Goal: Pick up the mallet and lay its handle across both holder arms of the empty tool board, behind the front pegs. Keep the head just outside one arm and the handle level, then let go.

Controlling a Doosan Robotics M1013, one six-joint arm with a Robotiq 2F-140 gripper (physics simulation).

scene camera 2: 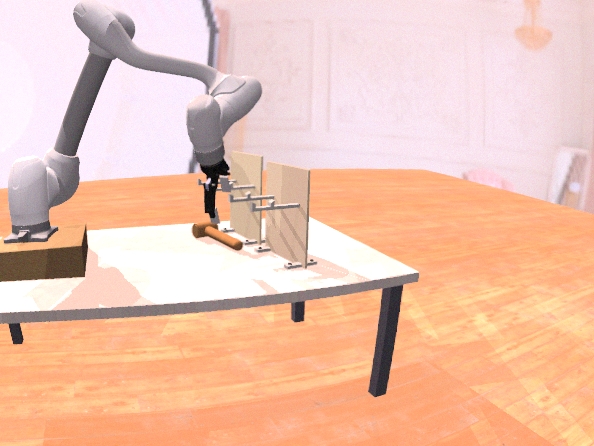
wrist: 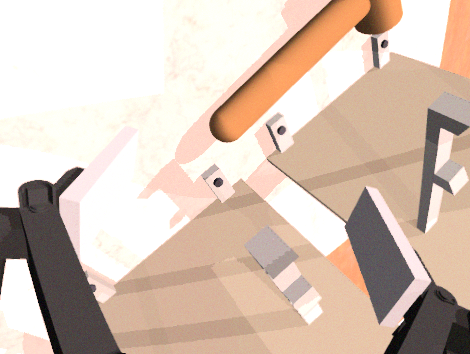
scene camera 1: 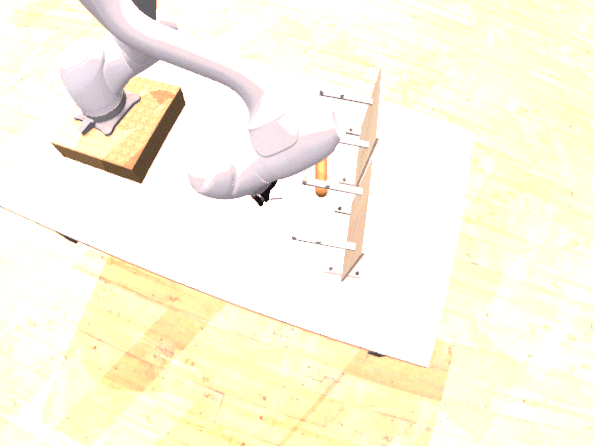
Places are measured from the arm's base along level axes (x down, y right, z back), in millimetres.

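Where they show: gripper, between the fingertips: (scene camera 2: 221,206) (wrist: 248,181) (scene camera 1: 295,177); arm's base, origin of its link: (scene camera 2: 31,236) (scene camera 1: 107,108).
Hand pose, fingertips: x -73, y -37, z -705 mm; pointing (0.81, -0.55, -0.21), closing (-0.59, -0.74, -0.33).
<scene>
Things, the pixels of their centre, and the offset from my fingertips. Level surfaces: height alone.
- mallet, middle of its body: (wrist: 304,49) (scene camera 1: 321,158) (scene camera 2: 219,236) dz -10, dx +145, dy -173 mm
- far tool board, middle of its body: (wrist: 440,121) (scene camera 1: 350,128) (scene camera 2: 231,196) dz -62, dx +10, dy -235 mm
- white table, height of its surface: dx +170 mm
The mallet (scene camera 1: 321,175) (scene camera 2: 225,237) (wrist: 295,65) is orange-brown and lies on the table in front of the boards. Its head is at the far end in scene camera 2, hidden behind the robot arm in scene camera 1 and cut off in the wrist view. The near tool board (scene camera 1: 357,220) (scene camera 2: 287,215) (wrist: 175,300) and the far tool board (scene camera 1: 371,120) (scene camera 2: 247,200) (wrist: 380,125) stand upright, each with two pegged holder arms. No tool shows on them. My gripper (scene camera 2: 220,201) (wrist: 248,181) is open and empty, tilted, above the table near the mallet's head end.
The robot base stands on a wooden block (scene camera 1: 150,112) (scene camera 2: 45,255) at the other end of the white table (scene camera 1: 400,320) (scene camera 2: 165,280). Holder arms (scene camera 1: 325,243) (scene camera 2: 285,206) (wrist: 432,175) stick out from the boards towards the base side. Small metal feet (scene camera 1: 342,273) (scene camera 2: 300,264) (wrist: 280,132) carry the boards.
</scene>
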